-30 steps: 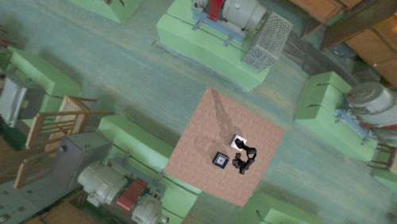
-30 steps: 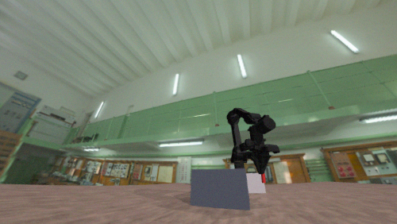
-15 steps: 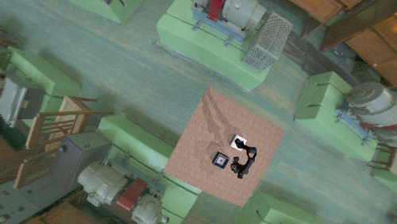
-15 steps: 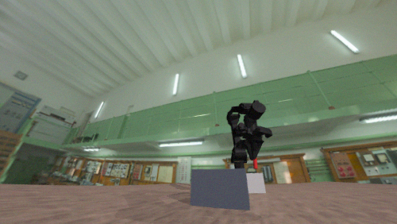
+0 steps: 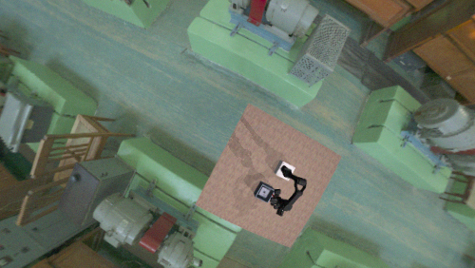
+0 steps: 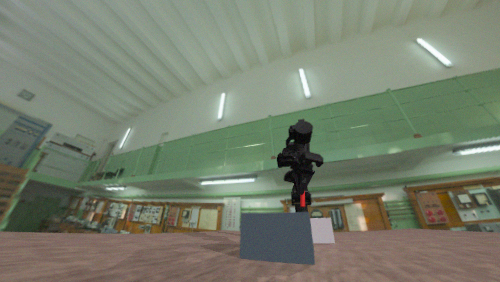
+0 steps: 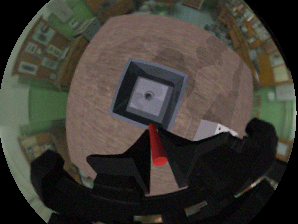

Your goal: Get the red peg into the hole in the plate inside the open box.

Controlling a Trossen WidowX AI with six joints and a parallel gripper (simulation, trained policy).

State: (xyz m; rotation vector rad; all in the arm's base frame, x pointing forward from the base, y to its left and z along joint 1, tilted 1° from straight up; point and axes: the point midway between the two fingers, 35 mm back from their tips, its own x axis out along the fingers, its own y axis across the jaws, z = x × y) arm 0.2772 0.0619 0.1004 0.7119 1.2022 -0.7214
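The red peg lies 1 cm to the left of my gripper tip, 1 cm behind it and 1 cm above it. The rest, counted from my gripper tip: dark box: 13 cm below, 5 cm to the right, 4 cm ahead.
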